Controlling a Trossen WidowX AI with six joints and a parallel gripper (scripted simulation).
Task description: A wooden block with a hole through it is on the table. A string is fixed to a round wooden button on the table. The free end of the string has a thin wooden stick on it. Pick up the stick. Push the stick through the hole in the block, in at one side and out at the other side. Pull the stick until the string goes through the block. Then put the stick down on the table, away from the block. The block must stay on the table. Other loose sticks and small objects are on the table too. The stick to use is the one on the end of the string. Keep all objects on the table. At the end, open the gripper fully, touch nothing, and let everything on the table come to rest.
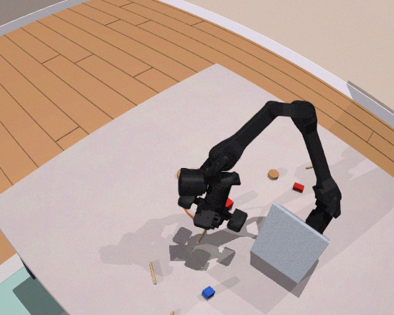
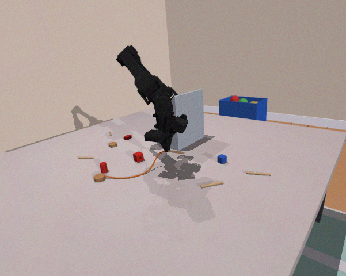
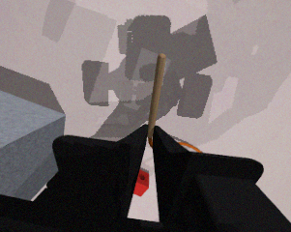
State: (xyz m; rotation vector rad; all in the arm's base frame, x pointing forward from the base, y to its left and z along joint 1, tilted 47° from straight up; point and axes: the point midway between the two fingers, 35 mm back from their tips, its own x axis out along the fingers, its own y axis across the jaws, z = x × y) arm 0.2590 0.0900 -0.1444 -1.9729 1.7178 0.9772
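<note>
My gripper tip is 10 mm to the right of the thin wooden stick. From my gripper tip the other things lie so: flat red piece (100 mm behind, 400 mm to the right, 50 mm below); then red cylinder (170 mm ahead, 170 mm to the right, 40 mm below); then blue cube (140 mm behind, 150 mm to the left, 50 mm below).
</note>
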